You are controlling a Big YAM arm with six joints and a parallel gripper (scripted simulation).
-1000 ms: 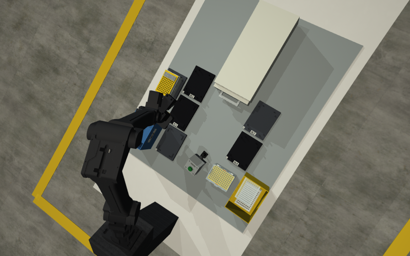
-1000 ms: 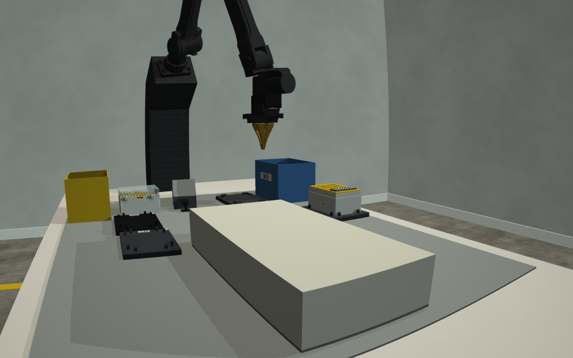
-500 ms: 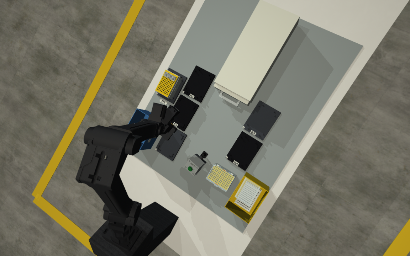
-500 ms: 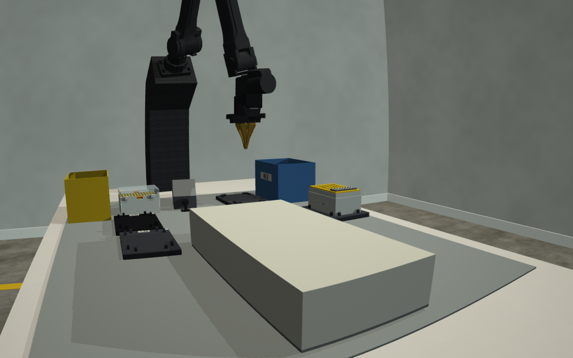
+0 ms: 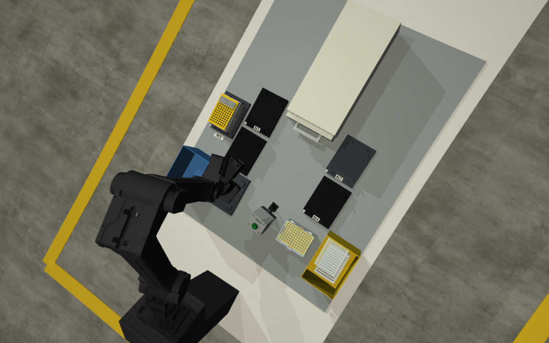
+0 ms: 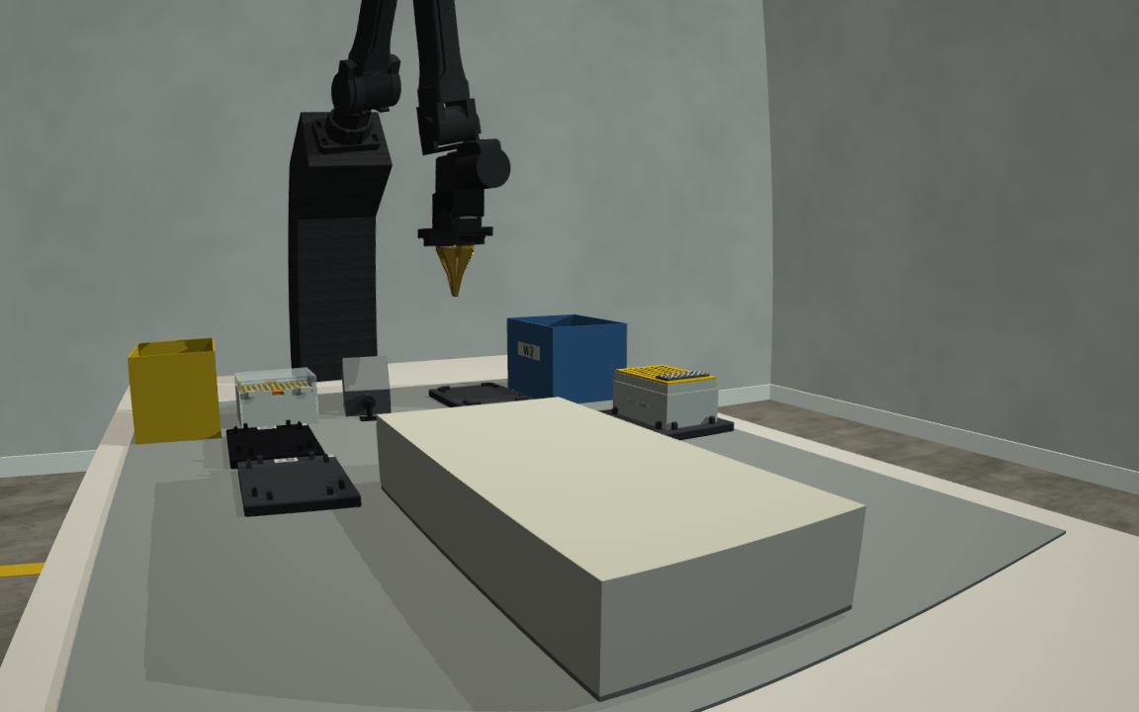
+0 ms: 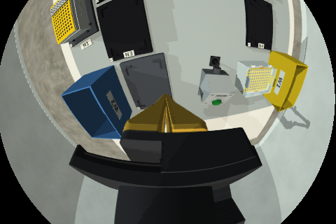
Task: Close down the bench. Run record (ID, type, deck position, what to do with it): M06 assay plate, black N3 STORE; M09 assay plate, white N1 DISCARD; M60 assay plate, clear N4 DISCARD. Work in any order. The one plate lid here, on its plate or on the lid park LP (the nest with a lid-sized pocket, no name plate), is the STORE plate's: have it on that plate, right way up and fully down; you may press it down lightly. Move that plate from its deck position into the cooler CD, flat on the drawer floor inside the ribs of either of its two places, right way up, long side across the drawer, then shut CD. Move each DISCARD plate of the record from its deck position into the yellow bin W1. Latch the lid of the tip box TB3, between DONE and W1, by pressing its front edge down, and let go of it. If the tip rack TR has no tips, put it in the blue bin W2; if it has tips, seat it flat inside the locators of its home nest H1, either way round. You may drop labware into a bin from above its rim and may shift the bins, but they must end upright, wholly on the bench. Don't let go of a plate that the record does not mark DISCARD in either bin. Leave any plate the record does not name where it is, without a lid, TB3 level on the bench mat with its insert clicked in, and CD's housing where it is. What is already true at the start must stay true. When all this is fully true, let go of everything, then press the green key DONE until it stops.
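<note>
Right now the green DONE key is 130 mm behind my hand, 110 mm below it and 90 mm to the right of it. Round my hand: blue bin W2: 220 mm to the left, 140 mm below, 20 mm behind; then nest N3: 170 mm below, 130 mm ahead, 60 mm to the left; then lid park LP: 170 mm below, 70 mm to the left, 50 mm behind.
</note>
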